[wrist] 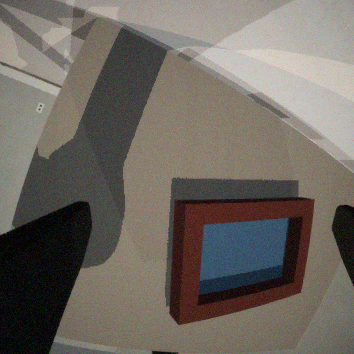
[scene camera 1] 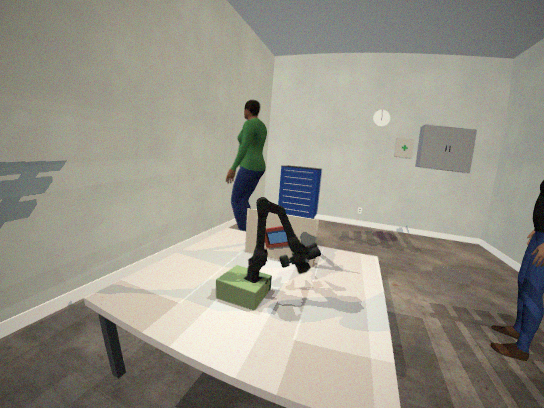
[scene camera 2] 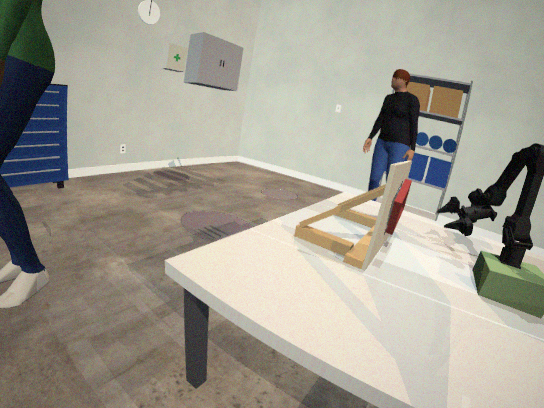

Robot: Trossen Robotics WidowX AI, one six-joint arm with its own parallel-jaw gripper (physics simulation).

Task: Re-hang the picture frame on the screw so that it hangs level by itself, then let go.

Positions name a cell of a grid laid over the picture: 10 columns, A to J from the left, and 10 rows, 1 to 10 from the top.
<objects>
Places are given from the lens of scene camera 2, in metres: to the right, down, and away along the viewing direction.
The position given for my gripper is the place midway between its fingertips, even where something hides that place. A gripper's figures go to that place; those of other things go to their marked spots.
my gripper (scene camera 2: I6): 0.67, 0.06, 0.95
upright beige board (scene camera 2: H5): 0.38, -0.09, 0.75
wooden stand (scene camera 2: G7): 0.25, 0.16, 0.78
</objects>
